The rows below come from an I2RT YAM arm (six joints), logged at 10 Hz.
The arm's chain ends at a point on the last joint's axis. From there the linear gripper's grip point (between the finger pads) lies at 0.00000 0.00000 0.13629 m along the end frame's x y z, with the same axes.
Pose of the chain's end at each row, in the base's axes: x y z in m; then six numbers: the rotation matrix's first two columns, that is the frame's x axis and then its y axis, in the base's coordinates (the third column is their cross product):
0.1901 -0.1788 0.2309 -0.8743 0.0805 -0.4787 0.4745 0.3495 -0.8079
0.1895 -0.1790 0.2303 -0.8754 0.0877 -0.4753 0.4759 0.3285 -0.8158
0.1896 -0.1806 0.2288 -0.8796 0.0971 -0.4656 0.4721 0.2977 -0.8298
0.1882 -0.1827 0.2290 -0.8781 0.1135 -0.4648 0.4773 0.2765 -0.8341
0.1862 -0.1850 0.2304 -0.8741 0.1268 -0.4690 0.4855 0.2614 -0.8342
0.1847 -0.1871 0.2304 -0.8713 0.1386 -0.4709 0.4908 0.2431 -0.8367
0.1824 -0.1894 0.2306 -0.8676 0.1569 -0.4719 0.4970 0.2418 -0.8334
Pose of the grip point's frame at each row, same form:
0.2040 -0.3060 0.1840 -0.8743 0.0805 -0.4787 0.4745 0.3495 -0.8079
0.2010 -0.3072 0.1854 -0.8754 0.0877 -0.4753 0.4759 0.3285 -0.8158
0.1975 -0.3100 0.1869 -0.8796 0.0971 -0.4656 0.4721 0.2977 -0.8298
0.1928 -0.3128 0.1885 -0.8781 0.1135 -0.4648 0.4773 0.2765 -0.8341
0.1885 -0.3154 0.1909 -0.8741 0.1268 -0.4690 0.4855 0.2614 -0.8342
0.1845 -0.3180 0.1923 -0.8713 0.1386 -0.4709 0.4908 0.2431 -0.8367
0.1801 -0.3199 0.1914 -0.8676 0.1569 -0.4719 0.4970 0.2418 -0.8334

